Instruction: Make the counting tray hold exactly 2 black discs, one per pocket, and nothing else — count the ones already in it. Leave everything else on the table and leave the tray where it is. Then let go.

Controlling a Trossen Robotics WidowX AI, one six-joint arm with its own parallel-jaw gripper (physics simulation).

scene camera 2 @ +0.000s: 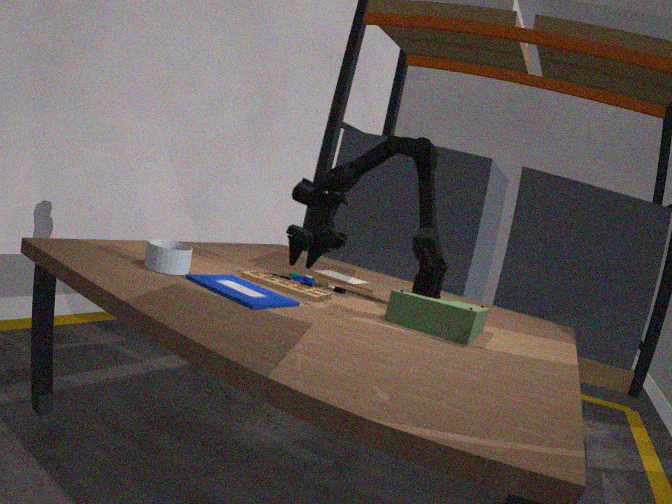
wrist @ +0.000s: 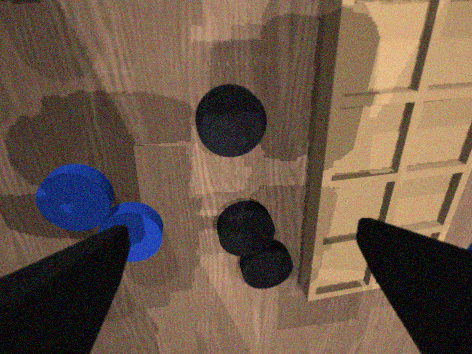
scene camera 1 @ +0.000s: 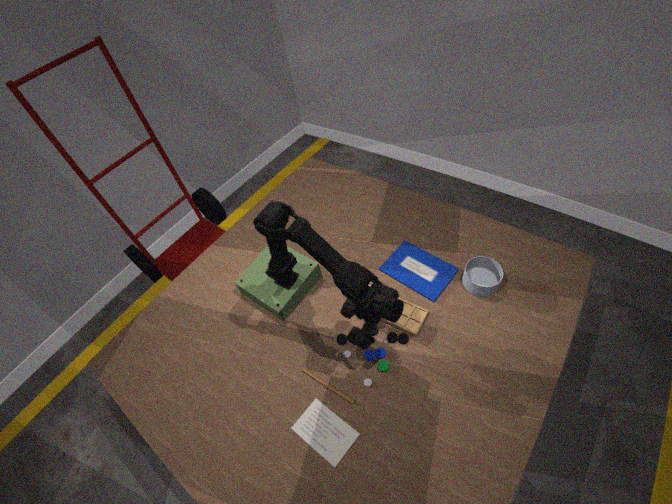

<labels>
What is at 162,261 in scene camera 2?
A bowl.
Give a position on a tan counting tray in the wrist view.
385,146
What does my gripper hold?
Nothing.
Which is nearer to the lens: the tan counting tray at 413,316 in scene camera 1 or the bowl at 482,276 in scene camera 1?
The tan counting tray.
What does the tan counting tray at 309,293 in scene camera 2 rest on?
The table.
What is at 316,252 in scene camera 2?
My gripper.
</labels>
